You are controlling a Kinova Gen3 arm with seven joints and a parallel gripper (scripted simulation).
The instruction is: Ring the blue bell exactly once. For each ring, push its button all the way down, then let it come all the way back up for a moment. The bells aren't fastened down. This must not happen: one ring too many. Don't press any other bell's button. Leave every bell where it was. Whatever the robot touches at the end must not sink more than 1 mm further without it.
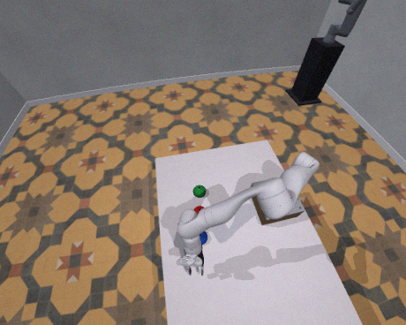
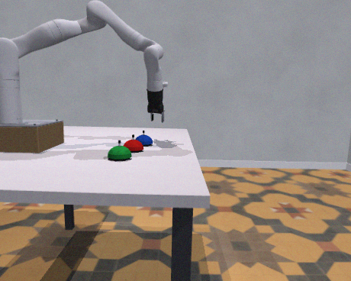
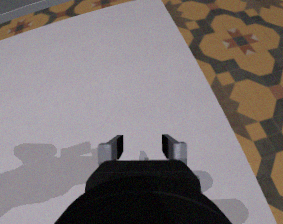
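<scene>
Right now my hand is 6 cm past the blue bell, 17 cm to the left of it and 7 cm above it. Also, from my hand: red bell (9 cm behind, 31 cm to the right, 7 cm below); green bell (12 cm behind, 45 cm to the right, 7 cm below).
</scene>
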